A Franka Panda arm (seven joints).
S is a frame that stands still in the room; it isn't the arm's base.
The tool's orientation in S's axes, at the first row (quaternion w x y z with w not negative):
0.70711, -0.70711, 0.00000, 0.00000
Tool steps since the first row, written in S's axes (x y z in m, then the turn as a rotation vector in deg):
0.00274, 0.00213, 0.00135, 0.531, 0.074, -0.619
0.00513, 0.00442, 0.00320, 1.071, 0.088, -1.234
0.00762, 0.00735, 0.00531, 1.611, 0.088, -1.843
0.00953, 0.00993, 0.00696, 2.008, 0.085, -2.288
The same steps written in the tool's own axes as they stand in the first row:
0.00274, -0.00135, 0.00213, 0.531, 0.619, 0.074
0.00513, -0.00320, 0.00442, 1.071, 1.234, 0.088
0.00762, -0.00531, 0.00735, 1.611, 1.843, 0.088
0.00953, -0.00696, 0.00993, 2.008, 2.288, 0.085

